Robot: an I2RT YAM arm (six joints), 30 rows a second.
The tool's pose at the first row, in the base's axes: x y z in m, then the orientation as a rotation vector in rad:
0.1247 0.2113 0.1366 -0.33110 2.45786 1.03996
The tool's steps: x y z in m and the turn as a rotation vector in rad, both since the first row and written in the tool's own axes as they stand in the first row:
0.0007 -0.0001 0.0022 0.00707 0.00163 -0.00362
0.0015 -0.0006 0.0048 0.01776 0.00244 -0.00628
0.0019 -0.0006 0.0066 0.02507 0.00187 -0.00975
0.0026 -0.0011 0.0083 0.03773 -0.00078 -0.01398
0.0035 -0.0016 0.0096 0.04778 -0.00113 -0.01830
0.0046 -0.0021 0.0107 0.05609 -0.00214 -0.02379
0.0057 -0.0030 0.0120 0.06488 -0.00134 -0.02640
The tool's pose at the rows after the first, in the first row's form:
0.1248 0.2128 0.1348 -0.33414 2.46093 1.02967
0.1251 0.2143 0.1325 -0.33437 2.46520 1.01512
0.1253 0.2156 0.1312 -0.33583 2.46640 1.00441
0.1254 0.2164 0.1295 -0.33522 2.46767 0.98649
0.1252 0.2170 0.1280 -0.33691 2.46975 0.97198
0.1248 0.2174 0.1265 -0.34016 2.46997 0.95916
0.1246 0.2177 0.1246 -0.34089 2.47316 0.94701

